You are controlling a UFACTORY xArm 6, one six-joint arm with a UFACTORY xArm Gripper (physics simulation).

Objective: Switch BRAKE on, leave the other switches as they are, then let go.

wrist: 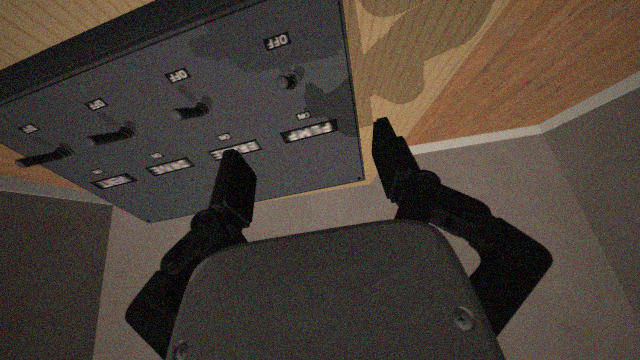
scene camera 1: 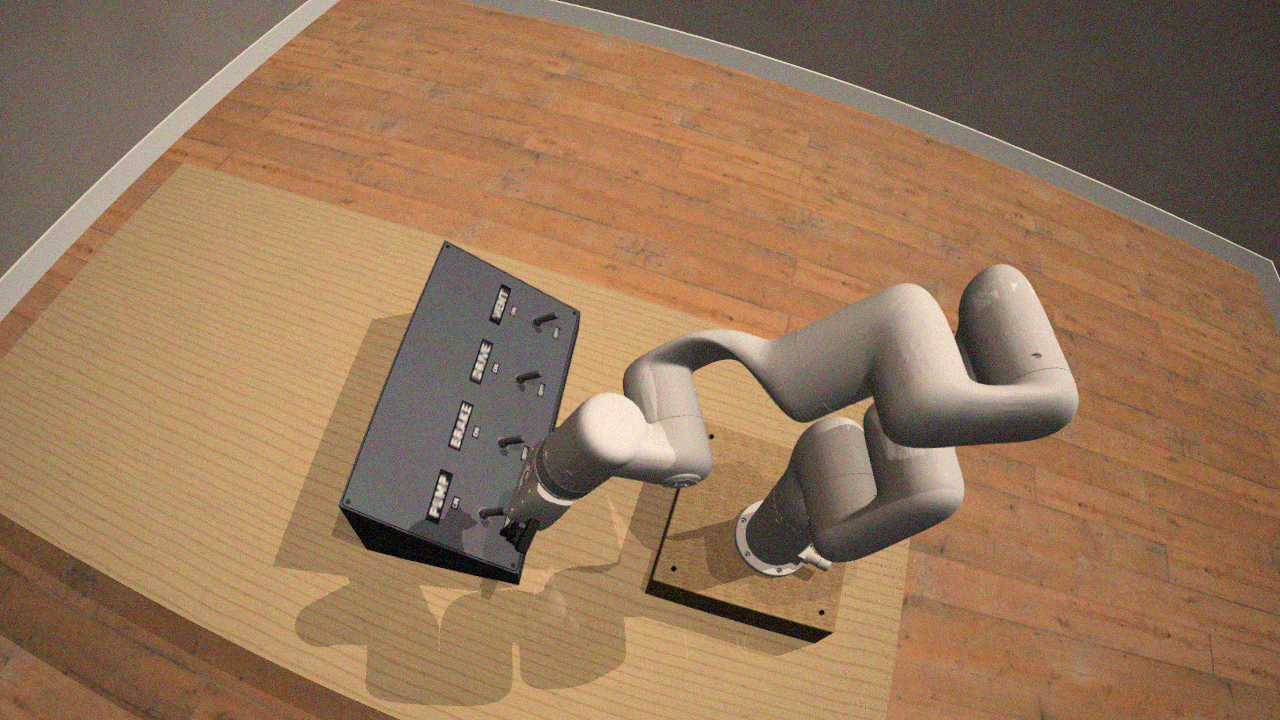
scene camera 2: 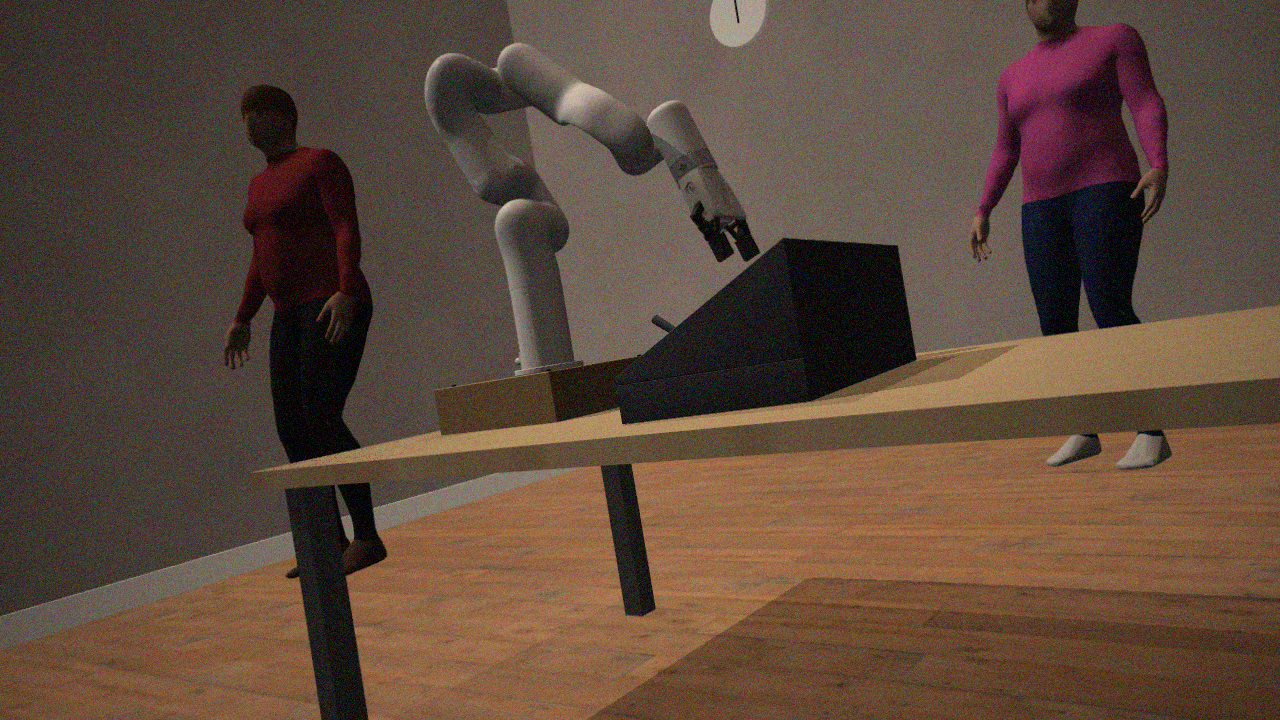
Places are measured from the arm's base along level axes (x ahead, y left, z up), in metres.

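Pixels of known places: gripper, between the fingertips: [wrist: 308,149] [scene camera 2: 739,257]; arm's base, origin of its link: [scene camera 1: 773,538] [scene camera 2: 549,370].
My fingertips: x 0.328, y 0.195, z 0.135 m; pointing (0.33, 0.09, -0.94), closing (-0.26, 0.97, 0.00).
For each thing: its top centre in the pictures, then the offset to it from my fingertips. Level surfaces: height alone.
- BRAKE lever, centre of its top: [wrist: 189,126] [scene camera 1: 513,435] 0.091 m ahead, 0.117 m right, 0.084 m down
- DRIVE lever, centre of its top: [scene camera 1: 530,369] [wrist: 107,150] 0.131 m ahead, 0.231 m right, 0.084 m down
- VENT lever, centre of its top: [scene camera 2: 664,313] [scene camera 1: 547,311] [wrist: 39,170] 0.172 m ahead, 0.344 m right, 0.084 m down
- PUMP lever, centre of its top: [wrist: 289,97] [scene camera 1: 494,507] 0.051 m ahead, 0.004 m right, 0.084 m down
- wooden table, height of its surface: 0.215 m down
The dark sloped switch panel [scene camera 1: 402,385] [scene camera 2: 850,313] [wrist: 305,172] has levers labelled PUMP, BRAKE, DRIVE and VENT. The BRAKE lever [scene camera 1: 510,442] [wrist: 192,111] is second from the PUMP end. It leans like the DRIVE lever [scene camera 1: 528,377] [wrist: 112,135] and VENT lever [scene camera 1: 544,319] [wrist: 45,156], towards the OFF side in scene camera 1. The PUMP lever [scene camera 1: 490,513] [wrist: 288,81] seems to lean the same way. My gripper [scene camera 1: 518,531] [scene camera 2: 735,257] [wrist: 308,149] is open and empty, above the panel's PUMP end. In the wrist view one finger partly covers the BRAKE name label.
The panel stands on a wooden table [scene camera 1: 223,268] [scene camera 2: 1029,394]. The arm's base sits on a wooden block [scene camera 1: 716,573] [scene camera 2: 492,407] beside the panel. A person in red [scene camera 2: 304,232] and a person in pink [scene camera 2: 1069,116] stand beyond the table.
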